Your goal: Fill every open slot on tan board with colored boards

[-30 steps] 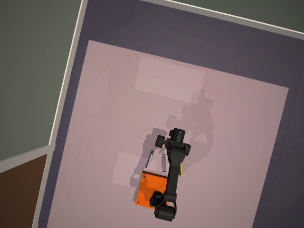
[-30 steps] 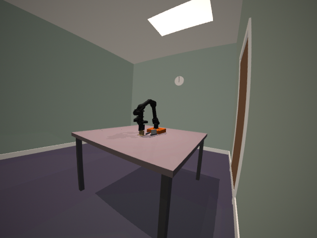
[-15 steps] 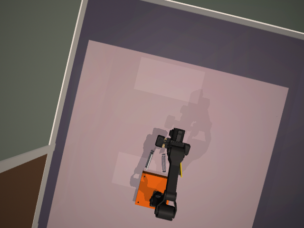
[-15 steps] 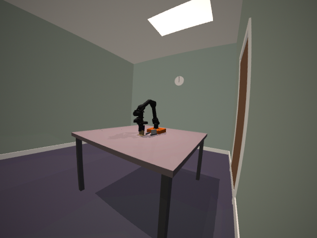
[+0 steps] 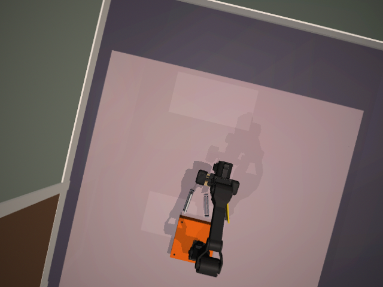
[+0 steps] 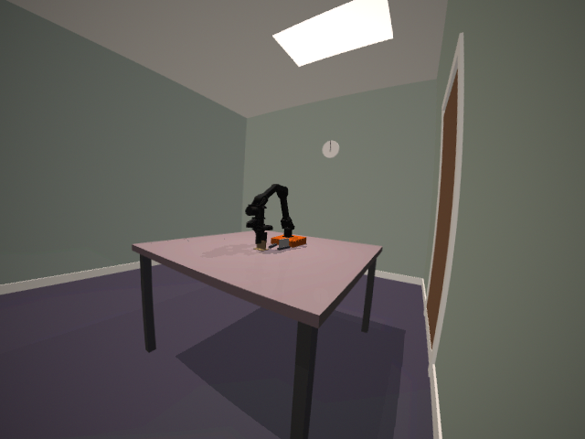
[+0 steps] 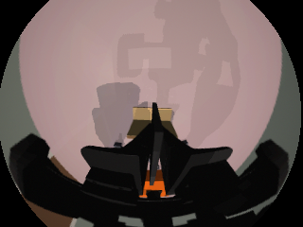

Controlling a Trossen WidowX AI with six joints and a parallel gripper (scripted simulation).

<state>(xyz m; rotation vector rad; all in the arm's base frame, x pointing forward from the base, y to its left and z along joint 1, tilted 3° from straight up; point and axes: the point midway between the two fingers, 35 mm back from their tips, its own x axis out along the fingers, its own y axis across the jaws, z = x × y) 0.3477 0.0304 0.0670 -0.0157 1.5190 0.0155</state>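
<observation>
The tan board lies 3 cm behind my gripper tip and 4 cm below it. Round my gripper tip: yellow board (13 cm behind, 11 cm to the right, 4 cm below).
</observation>
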